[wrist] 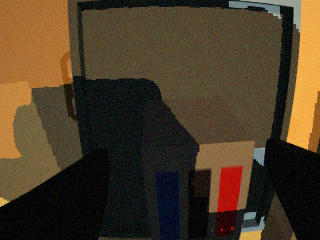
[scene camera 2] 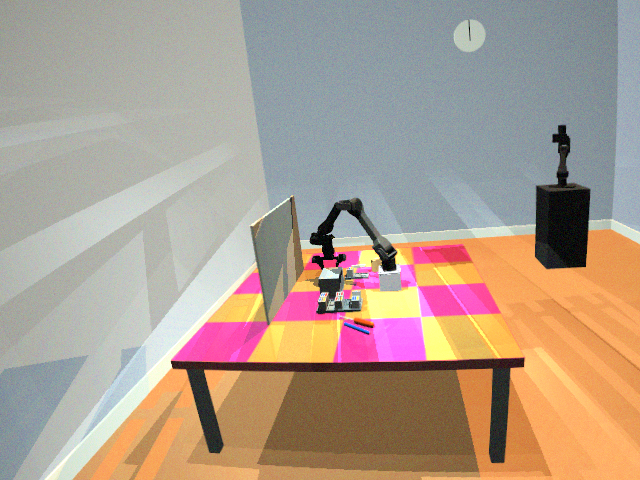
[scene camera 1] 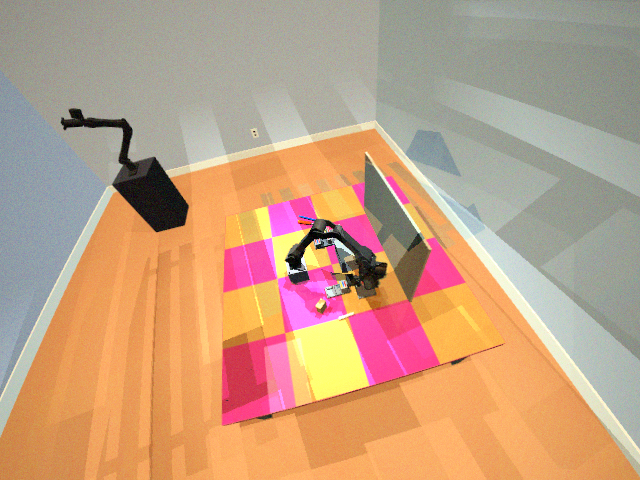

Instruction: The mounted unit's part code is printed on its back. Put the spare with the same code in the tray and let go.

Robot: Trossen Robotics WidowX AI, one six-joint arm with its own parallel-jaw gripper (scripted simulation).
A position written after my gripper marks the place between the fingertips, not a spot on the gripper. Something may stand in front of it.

My gripper (wrist: pixel 189 154) is open, with nothing in its grasp. I also see a spare (wrist: pixel 197 157) and a flat grey tray (wrist: pixel 119 62).
